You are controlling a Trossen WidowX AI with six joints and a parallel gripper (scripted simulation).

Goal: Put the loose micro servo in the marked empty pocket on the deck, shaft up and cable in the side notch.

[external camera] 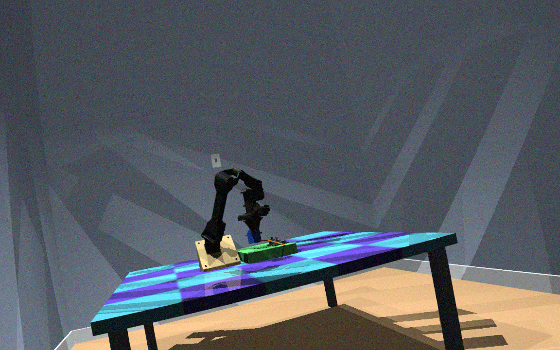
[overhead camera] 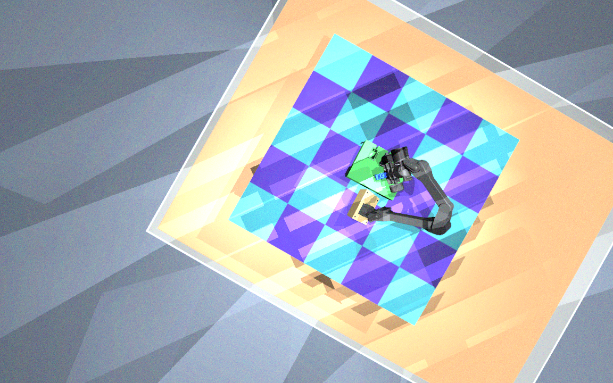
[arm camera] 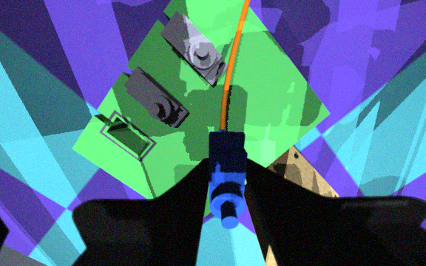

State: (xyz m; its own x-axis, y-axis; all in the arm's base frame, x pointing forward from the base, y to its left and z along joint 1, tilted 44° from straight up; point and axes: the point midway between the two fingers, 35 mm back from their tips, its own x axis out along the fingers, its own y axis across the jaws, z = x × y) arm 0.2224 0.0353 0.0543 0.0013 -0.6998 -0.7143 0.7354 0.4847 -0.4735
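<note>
Right now the green robot deck is 100 mm below my gripper tip, 20 mm to the left of it and 10 mm behind it.
</note>
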